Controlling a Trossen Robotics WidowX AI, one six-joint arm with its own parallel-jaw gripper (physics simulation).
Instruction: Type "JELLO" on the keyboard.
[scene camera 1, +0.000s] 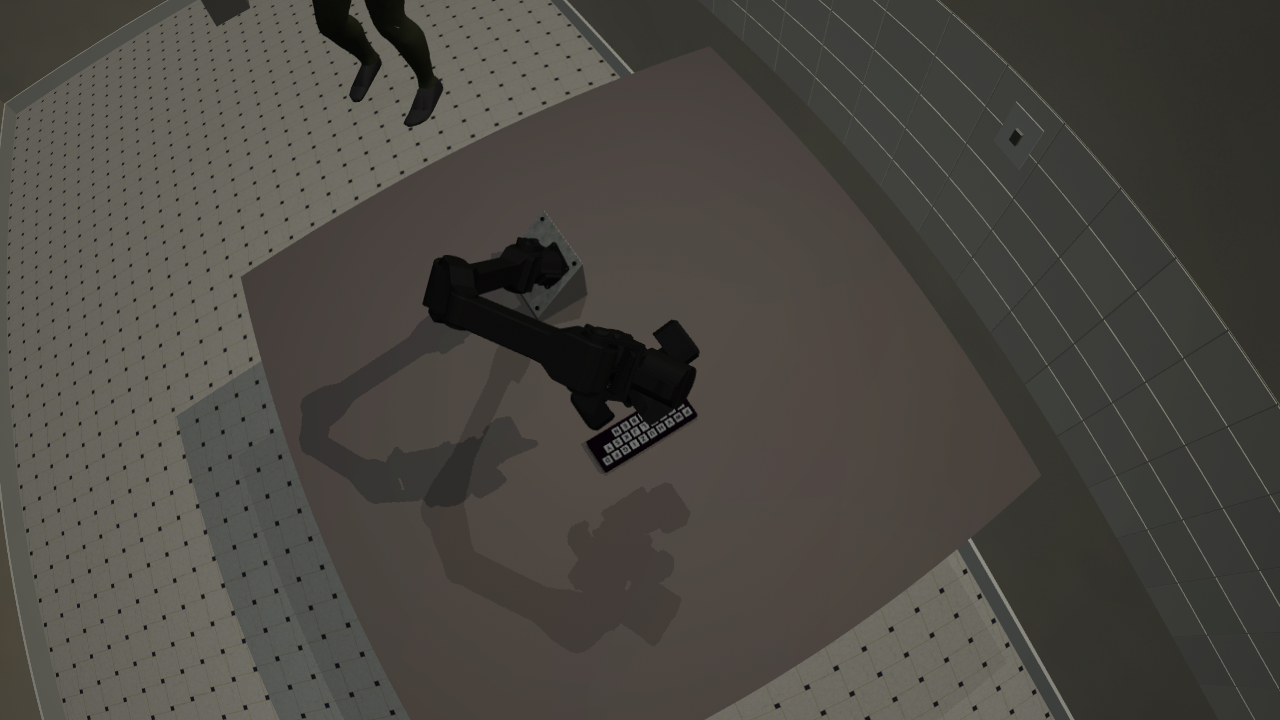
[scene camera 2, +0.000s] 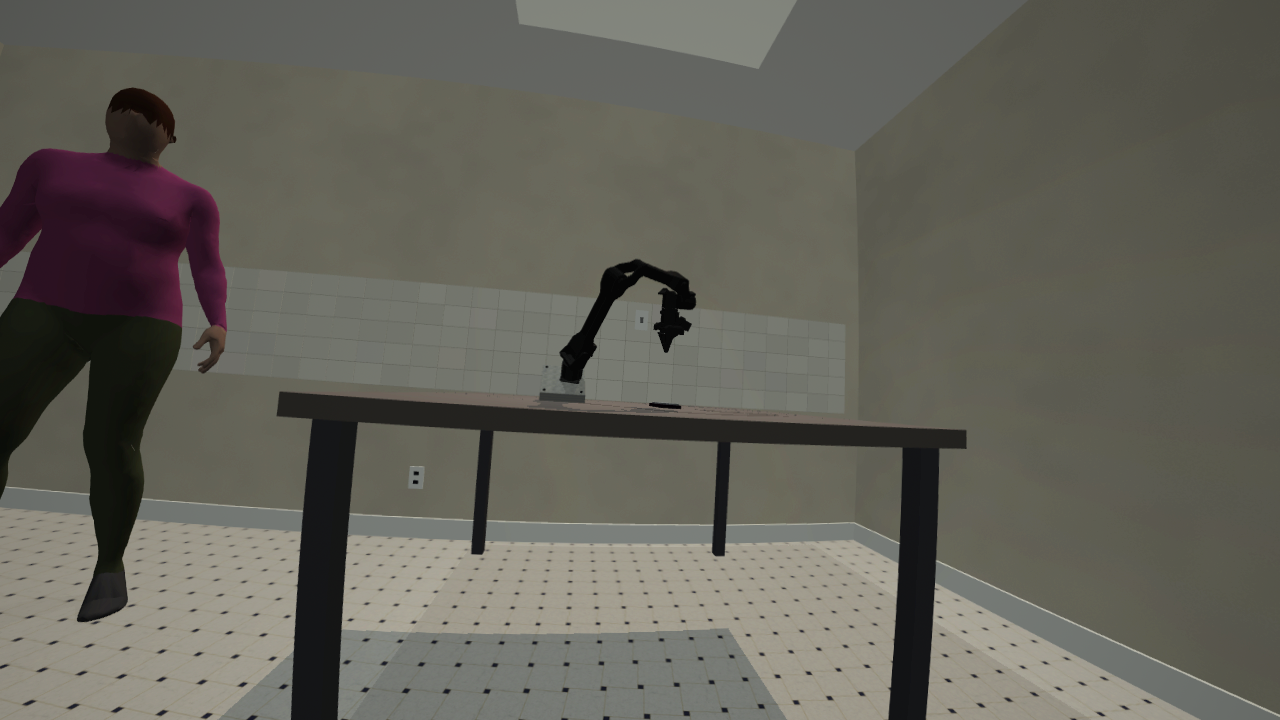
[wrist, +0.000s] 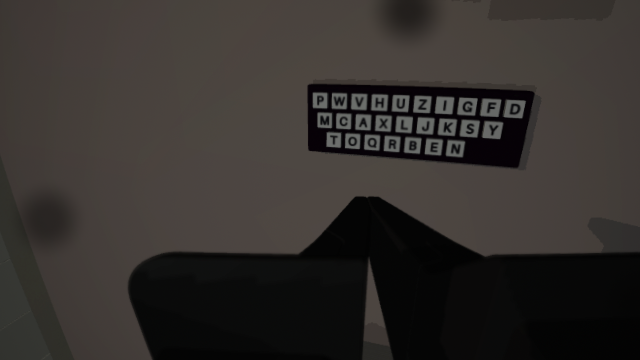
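Pixels of known places: gripper, fingertip midpoint: (scene camera 2: 666, 352) (wrist: 365, 209); arm's base at its link origin: (scene camera 1: 551, 265) (scene camera 2: 570, 376).
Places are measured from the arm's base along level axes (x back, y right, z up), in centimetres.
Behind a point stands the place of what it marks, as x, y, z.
Observation:
A small black keyboard (scene camera 1: 597, 449) {-32.6, 7.2, -7.3} (scene camera 2: 665, 405) {-31.5, 8.3, -7.6} (wrist: 492, 157) {-31.0, 6.1, -7.3} with light square keys lies flat on the table. In the wrist view its letters read upright in three rows. The J key (wrist: 425, 125) {-33.0, 0.0, -6.8}, E key (wrist: 434, 147) {-31.2, 1.1, -6.8}, L key (wrist: 404, 124) {-32.8, -1.8, -6.8} and O key (wrist: 352, 141) {-30.6, -6.2, -6.8} show there. My gripper (scene camera 2: 665, 349) {-32.6, -2.6, 10.9} (wrist: 365, 209) {-32.6, -2.6, 10.9} is shut and empty. It points down and hangs well above the table; in the wrist view its tips show below the keyboard's bottom row. In scene camera 1 the arm hides part of the keyboard's upper right side and the fingertips.
The table (scene camera 1: 805, 313) {-27.2, -39.8, -8.5} (scene camera 2: 626, 426) {-14.5, 64.5, -10.5} carries the arm's grey base plate (scene camera 1: 554, 291) {-4.3, 1.5, -1.6} (scene camera 2: 562, 395) {1.7, 6.9, -6.4}. Shadows of the arm fall across the table. A person (scene camera 2: 116, 241) in a pink top stands to the left in scene camera 2. A tiled wall (scene camera 1: 1074, 268) runs beside the table.

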